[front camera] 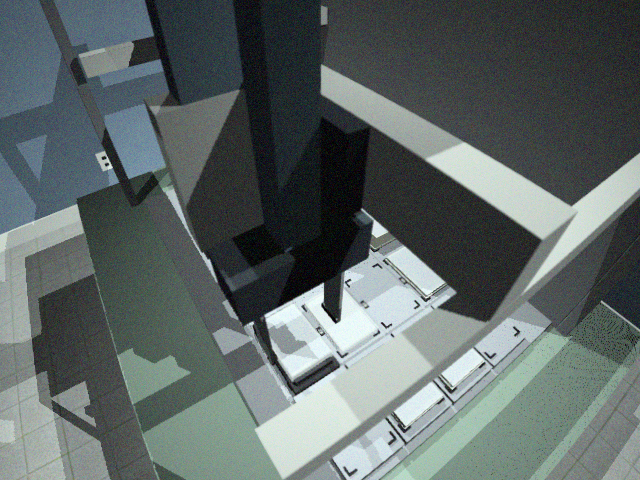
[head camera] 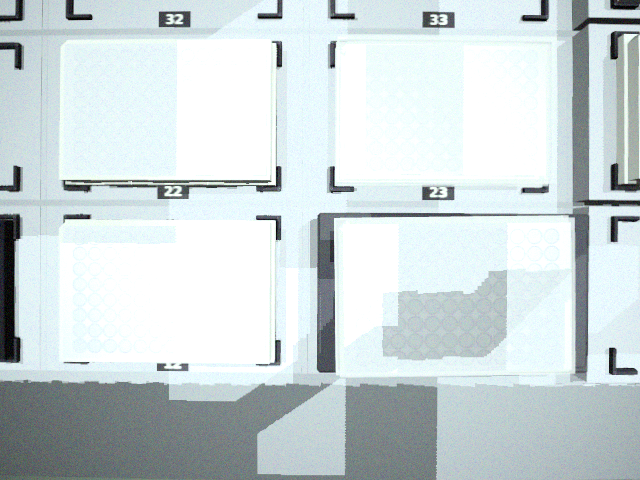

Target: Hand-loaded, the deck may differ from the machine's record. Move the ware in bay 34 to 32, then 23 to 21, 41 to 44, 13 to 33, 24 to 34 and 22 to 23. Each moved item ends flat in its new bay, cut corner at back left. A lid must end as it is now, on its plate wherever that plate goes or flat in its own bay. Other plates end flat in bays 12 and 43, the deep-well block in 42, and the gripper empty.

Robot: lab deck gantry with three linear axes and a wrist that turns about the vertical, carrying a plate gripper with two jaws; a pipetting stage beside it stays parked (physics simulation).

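Places are measured from the robot's base along level axes (x ahead, y left, z up), in metres.
Where they show: gripper, between the fingertips: [front camera: 300,331].
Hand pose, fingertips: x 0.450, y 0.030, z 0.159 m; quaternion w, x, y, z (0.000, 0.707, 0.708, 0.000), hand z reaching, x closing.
Each offset is from my fingertips to the top centre of the thing. "spot": to the spot under its first point.
My gripper [front camera: 305,342] is open, its jaws spread over the bay 13 and 23 area with nothing between them; their exact height is unclear. It does not show in the head view. A pale plate @[0.120 m left, 0.058 m back, 0.143 m down] [front camera: 356,325] [head camera: 442,111] lies in bay 23, a white plate @[0.120 m left, 0.222 m back, 0.145 m down] [head camera: 168,111] in bay 22, its cut corner at back left. Plates lie in bay 34 @[spot: 0.222 m left, 0.157 m ahead, 0.131 m down] [front camera: 462,369] and bay 24 @[spot: 0.117 m left, 0.156 m ahead, 0.130 m down] [front camera: 418,405] [head camera: 628,108]. Bay 43 holds a plate @[0.334 m left, 0.058 m back, 0.145 m down] [front camera: 416,271]. Bay 12 holds a plate @[0.013 m left, 0.222 m back, 0.145 m down] [head camera: 168,291]. The deep-well block @[0.334 m left, 0.222 m back, 0.117 m down] [front camera: 383,239] shows partly in bay 42. Bay 41 is hidden.
A plate @[0.015 m left, 0.058 m back, 0.123 m down] [front camera: 310,356] [head camera: 454,258] lies on a dark base @[spot: 0.016 m right, 0.127 m back, 0.140 m down] [head camera: 325,346] in bay 13. A dark item @[spot: 0.013 m left, 0.322 m back, 0.153 m down] [head camera: 6,289] is in bay 11. Pale gantry beams [front camera: 310,428] [front camera: 516,191] and a large dark panel [front camera: 439,206] cover parts of the deck.
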